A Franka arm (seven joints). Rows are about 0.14 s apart.
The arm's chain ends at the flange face. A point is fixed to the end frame.
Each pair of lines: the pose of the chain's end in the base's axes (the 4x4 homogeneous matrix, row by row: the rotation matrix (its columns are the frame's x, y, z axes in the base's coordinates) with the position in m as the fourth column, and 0 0 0 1 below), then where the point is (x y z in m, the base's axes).
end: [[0.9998 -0.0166 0.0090 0.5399], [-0.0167 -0.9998 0.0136 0.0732], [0.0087 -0.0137 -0.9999 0.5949], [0 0 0 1]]
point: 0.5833 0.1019 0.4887
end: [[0.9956 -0.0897 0.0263 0.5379], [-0.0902 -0.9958 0.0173 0.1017], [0.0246 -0.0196 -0.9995 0.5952], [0 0 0 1]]
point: 0.5850 0.1276 0.4898
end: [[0.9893 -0.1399 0.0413 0.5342], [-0.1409 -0.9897 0.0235 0.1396], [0.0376 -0.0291 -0.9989 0.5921], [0 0 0 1]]
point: 0.5841 0.1639 0.4876
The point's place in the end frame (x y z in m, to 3 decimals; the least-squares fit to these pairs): 0.042 -0.028 0.107
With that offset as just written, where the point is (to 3 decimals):
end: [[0.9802 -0.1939 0.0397 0.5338], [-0.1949 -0.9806 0.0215 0.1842], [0.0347 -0.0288 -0.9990 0.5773], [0 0 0 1]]
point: 0.585 0.206 0.473
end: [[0.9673 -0.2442 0.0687 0.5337], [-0.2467 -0.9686 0.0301 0.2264], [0.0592 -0.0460 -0.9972 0.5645], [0 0 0 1]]
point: 0.589 0.246 0.462
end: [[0.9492 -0.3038 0.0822 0.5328], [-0.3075 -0.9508 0.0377 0.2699], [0.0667 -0.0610 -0.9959 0.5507], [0 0 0 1]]
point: 0.590 0.288 0.449
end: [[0.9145 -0.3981 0.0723 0.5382], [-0.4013 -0.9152 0.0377 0.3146], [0.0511 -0.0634 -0.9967 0.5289], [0 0 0 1]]
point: 0.595 0.327 0.426
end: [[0.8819 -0.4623 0.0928 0.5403], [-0.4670 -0.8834 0.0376 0.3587], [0.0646 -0.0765 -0.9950 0.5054], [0 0 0 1]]
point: 0.600 0.368 0.404
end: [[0.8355 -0.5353 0.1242 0.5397], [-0.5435 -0.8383 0.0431 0.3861], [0.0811 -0.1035 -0.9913 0.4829], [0 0 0 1]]
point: 0.603 0.391 0.383
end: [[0.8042 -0.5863 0.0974 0.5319], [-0.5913 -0.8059 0.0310 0.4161], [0.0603 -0.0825 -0.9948 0.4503], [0 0 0 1]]
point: 0.593 0.417 0.349
